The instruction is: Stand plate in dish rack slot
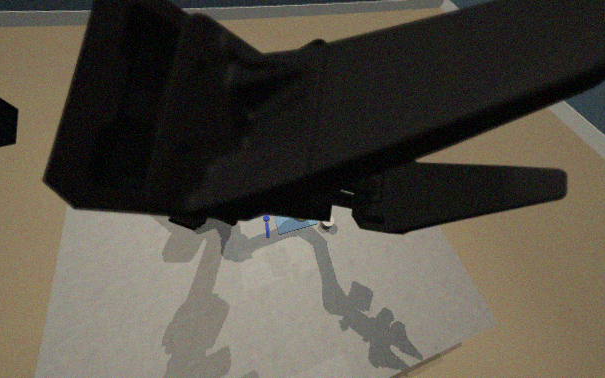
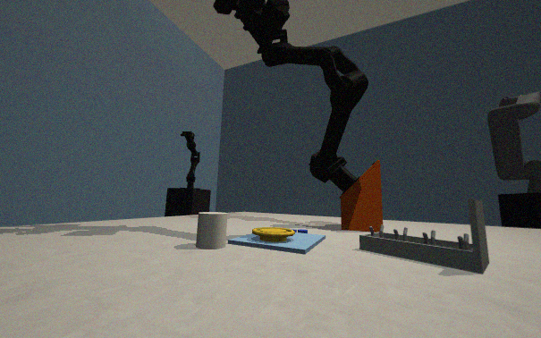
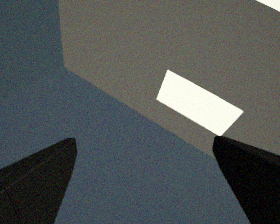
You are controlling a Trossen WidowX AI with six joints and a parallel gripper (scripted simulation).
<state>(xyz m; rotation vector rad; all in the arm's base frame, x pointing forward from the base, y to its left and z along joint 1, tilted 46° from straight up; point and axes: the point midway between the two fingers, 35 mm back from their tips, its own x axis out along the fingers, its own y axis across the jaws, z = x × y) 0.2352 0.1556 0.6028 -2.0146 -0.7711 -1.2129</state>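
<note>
My gripper tip is 9 cm short of the yellow plate, 19 cm to the right of it and 67 cm above it. Also, from my gripper tip: light blue mat: 6 cm ahead, 20 cm to the left, 69 cm below; blue spoon: 5 cm behind, 20 cm to the left, 69 cm below; cup: 15 cm ahead, 11 cm to the left, 66 cm below.
</note>
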